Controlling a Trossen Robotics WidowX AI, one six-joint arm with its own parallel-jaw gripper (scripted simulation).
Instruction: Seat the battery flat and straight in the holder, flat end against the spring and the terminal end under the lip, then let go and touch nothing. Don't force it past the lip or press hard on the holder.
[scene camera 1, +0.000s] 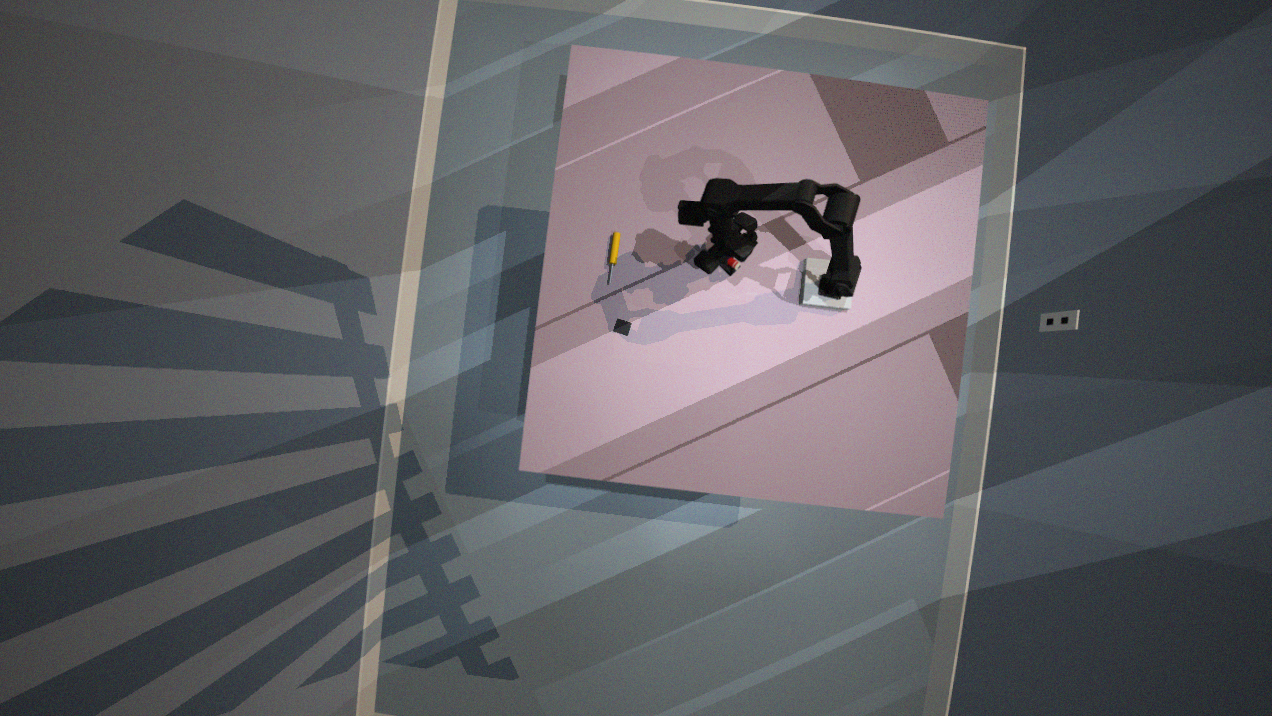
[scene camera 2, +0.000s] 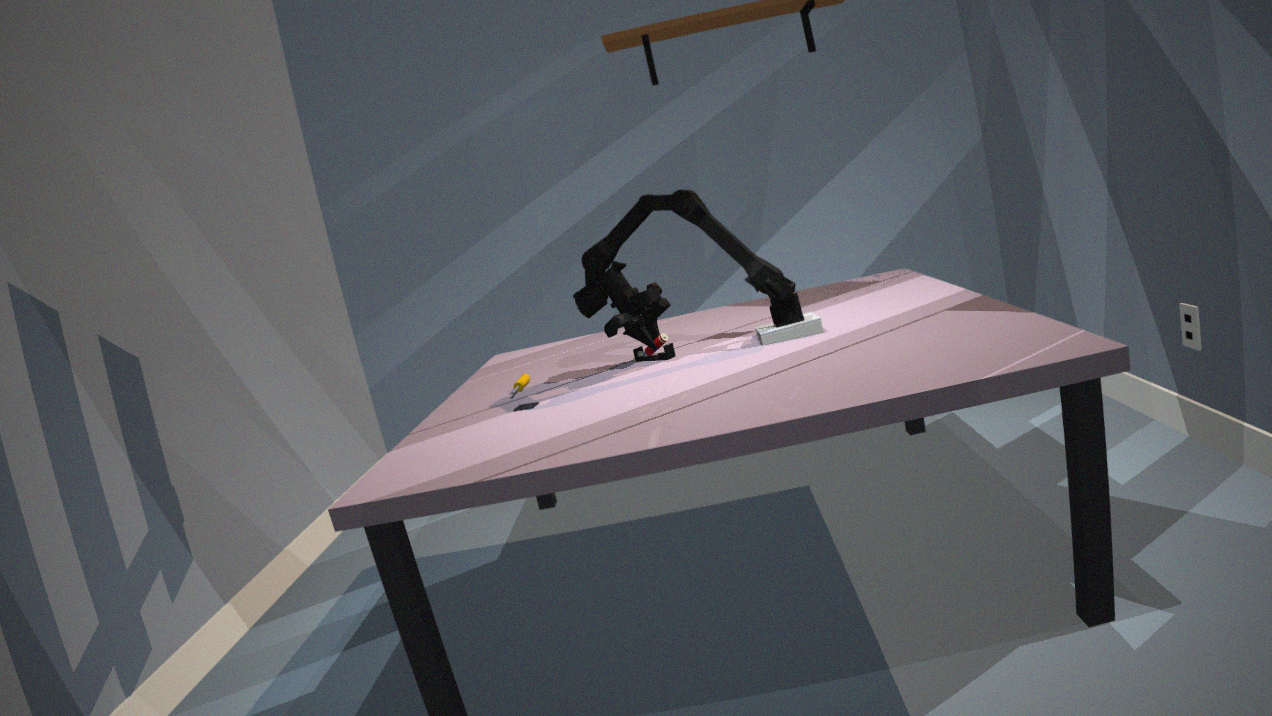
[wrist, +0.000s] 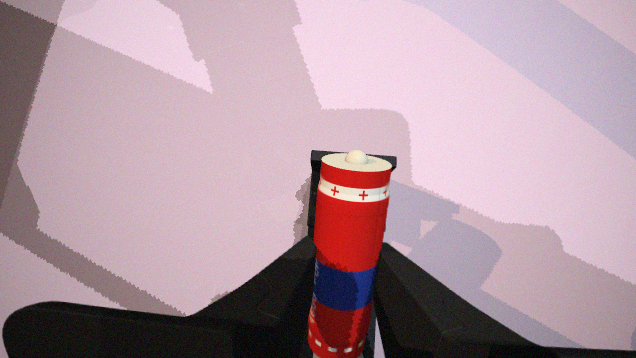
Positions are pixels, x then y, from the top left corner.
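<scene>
You'd find my gripper in the wrist view (344, 251), and it's there in scene camera 1 and scene camera 2 as well. For my gripper, (scene camera 1: 725, 260) and (scene camera 2: 645, 330) are the same spot.
</scene>
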